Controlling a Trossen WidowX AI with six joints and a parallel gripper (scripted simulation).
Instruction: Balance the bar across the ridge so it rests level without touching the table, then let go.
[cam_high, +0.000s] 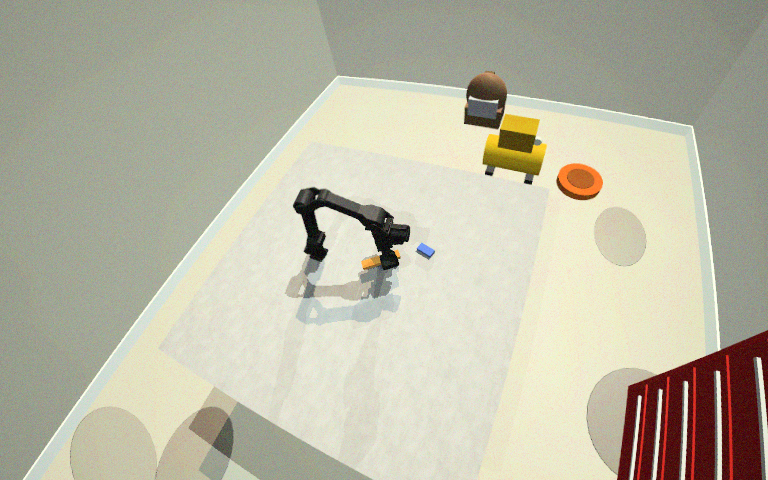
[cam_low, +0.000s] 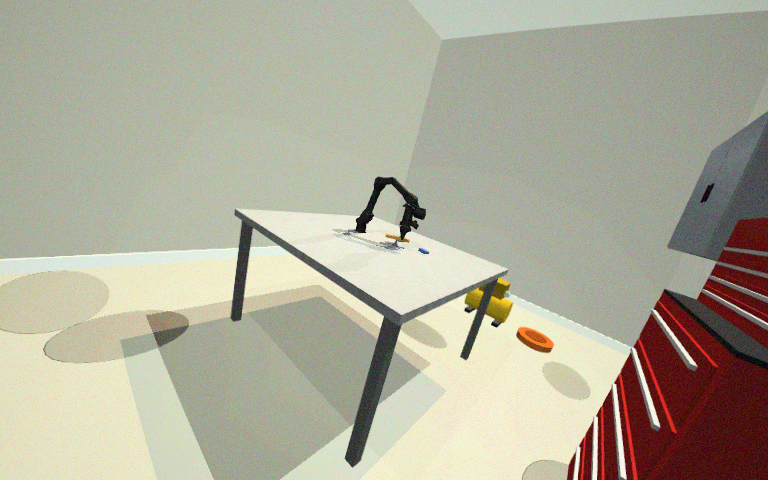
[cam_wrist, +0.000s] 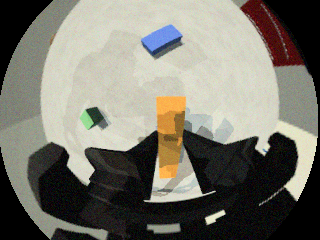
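Right now the orange bar is 20 mm behind my gripper tip and 20 mm to the right of it. From my gripper tip the other things lie so: small blue block (120 mm ahead, 100 mm to the left, 40 mm below); green ridge block (90 mm behind, 140 mm to the left, 30 mm below).
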